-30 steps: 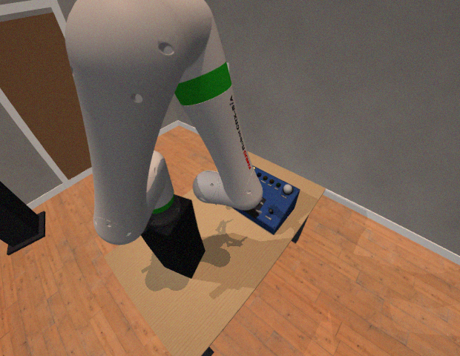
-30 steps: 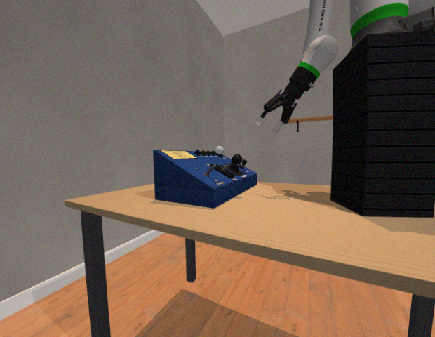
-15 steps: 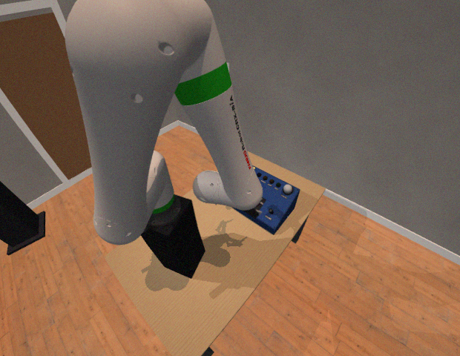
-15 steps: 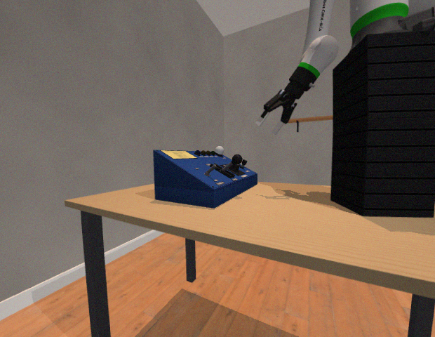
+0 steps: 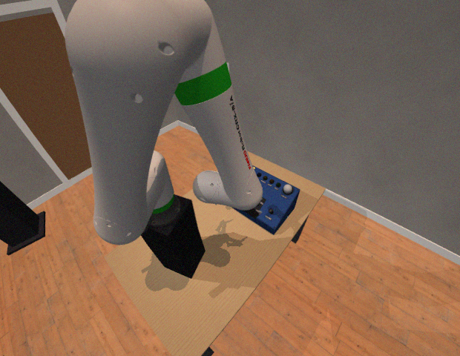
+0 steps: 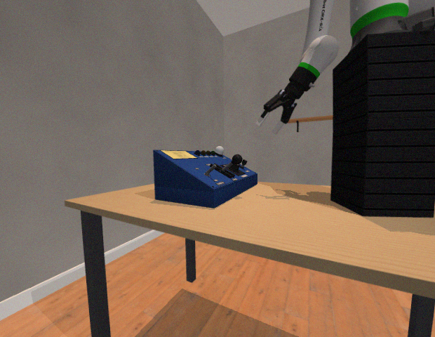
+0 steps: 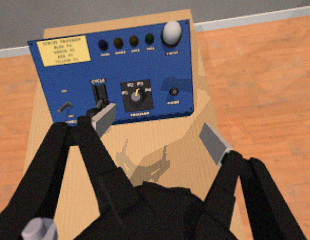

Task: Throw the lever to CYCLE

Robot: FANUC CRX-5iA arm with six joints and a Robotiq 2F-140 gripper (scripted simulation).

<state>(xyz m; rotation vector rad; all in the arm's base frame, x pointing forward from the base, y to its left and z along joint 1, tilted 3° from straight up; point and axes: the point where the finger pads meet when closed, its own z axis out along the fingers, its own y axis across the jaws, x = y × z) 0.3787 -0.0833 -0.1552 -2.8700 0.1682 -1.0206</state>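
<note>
Right now the black lever is 7 cm ahead of my hand, 20 cm to the left of it and 16 cm below it. The rest, counted from my hand: rotary program selector (13 cm ahead, 9 cm to the left, 17 cm below); blue console (14 cm ahead, 15 cm to the left, 20 cm below); small knob (14 cm ahead, 3 cm to the right, 17 cm below).
</note>
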